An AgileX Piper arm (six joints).
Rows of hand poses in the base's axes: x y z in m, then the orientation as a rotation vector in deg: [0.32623 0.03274 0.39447 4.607 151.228 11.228]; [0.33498 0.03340 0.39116 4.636 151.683 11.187]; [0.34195 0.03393 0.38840 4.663 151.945 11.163]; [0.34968 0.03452 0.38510 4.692 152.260 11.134]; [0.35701 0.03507 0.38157 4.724 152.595 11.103]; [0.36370 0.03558 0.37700 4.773 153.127 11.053]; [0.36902 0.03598 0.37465 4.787 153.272 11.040]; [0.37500 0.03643 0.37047 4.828 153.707 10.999]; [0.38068 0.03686 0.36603 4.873 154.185 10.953]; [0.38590 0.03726 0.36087 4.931 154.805 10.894]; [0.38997 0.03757 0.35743 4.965 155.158 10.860]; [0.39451 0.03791 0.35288 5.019 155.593 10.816]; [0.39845 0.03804 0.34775 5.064 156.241 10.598]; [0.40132 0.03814 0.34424 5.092 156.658 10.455]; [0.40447 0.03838 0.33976 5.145 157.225 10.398]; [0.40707 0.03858 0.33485 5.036 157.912 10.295]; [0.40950 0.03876 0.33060 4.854 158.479 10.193]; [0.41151 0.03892 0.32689 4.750 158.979 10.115]
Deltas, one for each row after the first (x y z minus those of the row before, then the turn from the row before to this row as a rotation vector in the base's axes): [0.00875 0.00066 -0.00331 -0.036 0.453 0.009]; [0.00697 0.00053 -0.00276 -0.019 0.262 -0.002]; [0.00773 0.00059 -0.00330 -0.024 0.314 0.000]; [0.00733 0.00055 -0.00353 -0.025 0.335 -0.001]; [0.00669 0.00051 -0.00457 -0.041 0.531 0.000]; [0.00532 0.00040 -0.00235 -0.010 0.145 0.000]; [0.00598 0.00045 -0.00418 -0.033 0.434 0.000]; [0.00568 0.00043 -0.00444 -0.037 0.477 0.000]; [0.00522 0.00040 -0.00516 -0.047 0.619 0.000]; [0.00407 0.00031 -0.00344 -0.027 0.353 0.000]; [0.00454 0.00034 -0.00455 -0.032 0.435 -0.009]; [0.00394 0.00013 -0.00513 -0.160 0.640 -0.012]; [0.00287 0.00010 -0.00351 -0.104 0.412 -0.007]; [0.00315 0.00024 -0.00448 -0.043 0.566 0.000]; [0.00260 0.00020 -0.00491 -0.099 0.672 0.116]; [0.00243 0.00018 -0.00425 -0.106 0.548 0.157]; [0.00201 0.00016 -0.00371 -0.077 0.488 0.100]
